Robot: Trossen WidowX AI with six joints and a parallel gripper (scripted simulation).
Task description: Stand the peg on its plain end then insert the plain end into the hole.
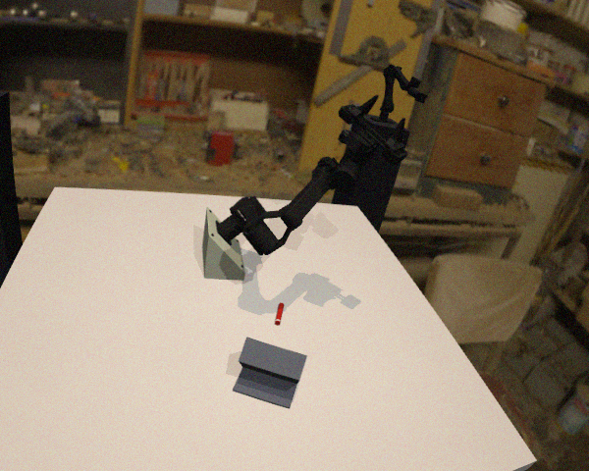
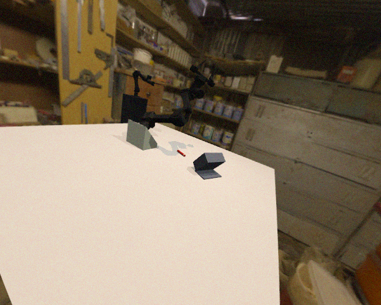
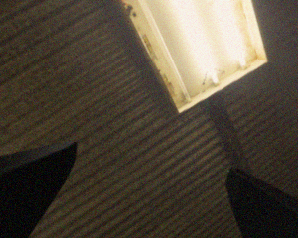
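The red peg lies 58 cm below my gripper tip, 16 cm to the right of it and 5 cm ahead of it. The rest, counted from my gripper tip: sloped panel: 52 cm below, 25 cm ahead, 24 cm to the right.
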